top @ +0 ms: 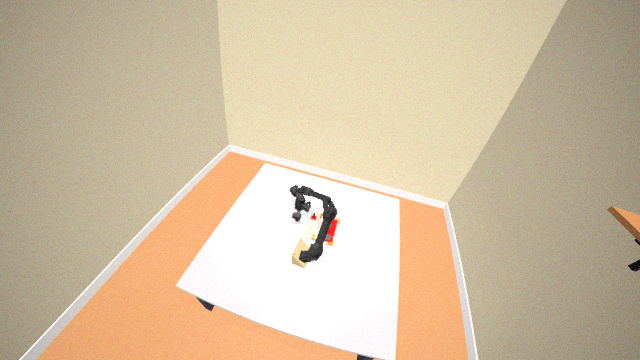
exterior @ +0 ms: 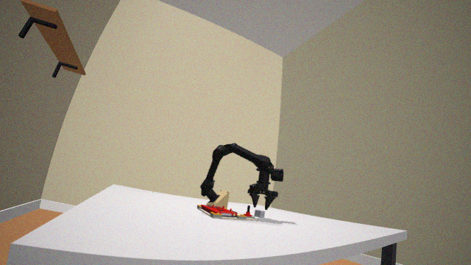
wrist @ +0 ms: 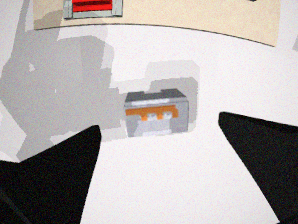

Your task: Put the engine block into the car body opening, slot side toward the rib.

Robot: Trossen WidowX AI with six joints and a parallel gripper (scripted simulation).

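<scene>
My gripper tip is 3 cm above the engine block. Also, from my gripper tip: tan board (2 cm behind, 20 cm to the right, 3 cm below).
</scene>
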